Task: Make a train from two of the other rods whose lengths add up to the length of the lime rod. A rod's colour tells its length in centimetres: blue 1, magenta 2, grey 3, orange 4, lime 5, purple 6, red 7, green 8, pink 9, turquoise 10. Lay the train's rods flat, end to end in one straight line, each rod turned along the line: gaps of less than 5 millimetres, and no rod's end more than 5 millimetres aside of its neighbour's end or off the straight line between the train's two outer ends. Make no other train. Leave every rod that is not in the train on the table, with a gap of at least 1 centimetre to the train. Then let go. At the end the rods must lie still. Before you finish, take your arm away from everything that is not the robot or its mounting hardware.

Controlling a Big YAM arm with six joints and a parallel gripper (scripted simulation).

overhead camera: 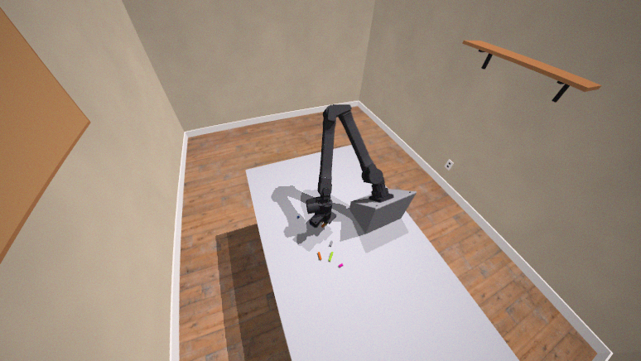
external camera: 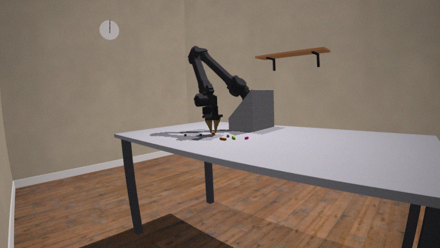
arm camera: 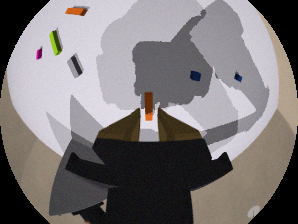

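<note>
Right now my hand is 120 mm to the right of the grey rod, 10 mm short of it and 10 mm above it. Round my hand: magenta rod (250 mm to the left, 20 mm ahead, 10 mm below); lime rod (190 mm to the left, 40 mm ahead, 10 mm below).
</note>
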